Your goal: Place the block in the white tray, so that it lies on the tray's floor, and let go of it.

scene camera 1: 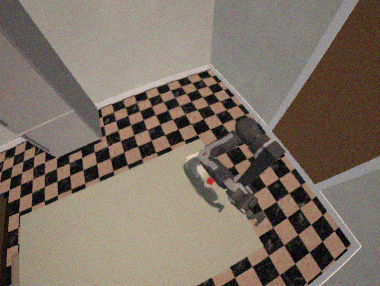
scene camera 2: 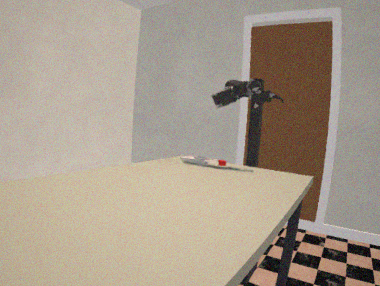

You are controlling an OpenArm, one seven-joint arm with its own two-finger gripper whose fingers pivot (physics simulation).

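A small red block rests on the table near its far end, a little apart from the white tray. The white tray lies low on the table beside the block; the arm and its shadow partly cover it in scene camera 1. My gripper is open, with its fingers spread and nothing between them. It hangs well above the table, to the right of the block in both views. Its exact distance from the block is hard to tell.
The pale table spreads out to the left of the block and tray. The arm's dark upright post stands at the table's far edge. A brown door and walls are behind it.
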